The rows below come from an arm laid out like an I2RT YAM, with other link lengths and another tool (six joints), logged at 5 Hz.
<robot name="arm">
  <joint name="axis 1" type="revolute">
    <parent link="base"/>
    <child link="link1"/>
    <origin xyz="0 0 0.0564" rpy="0 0 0"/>
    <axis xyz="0 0 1"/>
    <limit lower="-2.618" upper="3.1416"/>
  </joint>
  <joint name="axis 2" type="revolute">
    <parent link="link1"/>
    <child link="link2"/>
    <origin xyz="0.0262 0.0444 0.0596" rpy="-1.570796 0 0"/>
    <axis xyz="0 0 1"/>
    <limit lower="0" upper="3.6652"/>
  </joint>
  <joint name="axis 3" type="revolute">
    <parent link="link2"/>
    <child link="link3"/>
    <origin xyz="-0.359 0 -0.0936" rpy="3.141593 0 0"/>
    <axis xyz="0 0 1"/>
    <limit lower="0" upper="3.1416"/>
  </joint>
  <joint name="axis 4" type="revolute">
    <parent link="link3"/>
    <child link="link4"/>
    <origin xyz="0.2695 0.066 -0.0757" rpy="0 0 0"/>
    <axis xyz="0 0 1"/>
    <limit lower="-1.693" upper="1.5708"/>
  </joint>
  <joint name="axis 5" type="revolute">
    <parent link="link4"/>
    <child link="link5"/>
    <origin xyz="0.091 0.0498 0.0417" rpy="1.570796 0 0"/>
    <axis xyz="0 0 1"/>
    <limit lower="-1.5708" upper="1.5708"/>
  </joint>
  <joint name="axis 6" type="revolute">
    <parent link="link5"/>
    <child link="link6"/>
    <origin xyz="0.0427 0 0.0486" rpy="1.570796 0 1.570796"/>
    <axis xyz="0 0 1"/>
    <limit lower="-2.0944" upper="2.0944"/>
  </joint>
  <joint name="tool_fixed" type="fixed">
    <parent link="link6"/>
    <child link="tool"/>
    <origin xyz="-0.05 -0.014 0.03" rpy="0.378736 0 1.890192"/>
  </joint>
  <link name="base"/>
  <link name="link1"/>
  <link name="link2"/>
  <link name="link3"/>
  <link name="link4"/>
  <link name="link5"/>
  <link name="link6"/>
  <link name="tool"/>
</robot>
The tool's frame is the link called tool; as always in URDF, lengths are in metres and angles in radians.
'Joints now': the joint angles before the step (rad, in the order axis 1, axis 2, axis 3, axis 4, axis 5, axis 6). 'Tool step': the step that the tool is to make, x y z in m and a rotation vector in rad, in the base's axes. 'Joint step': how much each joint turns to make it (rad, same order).
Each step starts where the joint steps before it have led.
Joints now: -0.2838 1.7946 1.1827 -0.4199 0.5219 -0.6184
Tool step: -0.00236 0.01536 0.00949 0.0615 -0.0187 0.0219
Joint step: 0.0199 -0.0239 0.0061 -0.0452 -0.0565 0.0350
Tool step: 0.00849 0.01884 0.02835 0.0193 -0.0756 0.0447
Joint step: 0.0392 -0.0369 0.0395 -0.0148 -0.0344 0.0164
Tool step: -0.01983 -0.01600 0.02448 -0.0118 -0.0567 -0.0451
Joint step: -0.0480 -0.0783 -0.0202 0.0002 -0.0037 -0.0010
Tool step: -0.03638 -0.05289 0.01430 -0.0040 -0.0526 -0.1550
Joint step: -0.1520 -0.0697 -0.0401 0.0160 -0.0093 0.0122
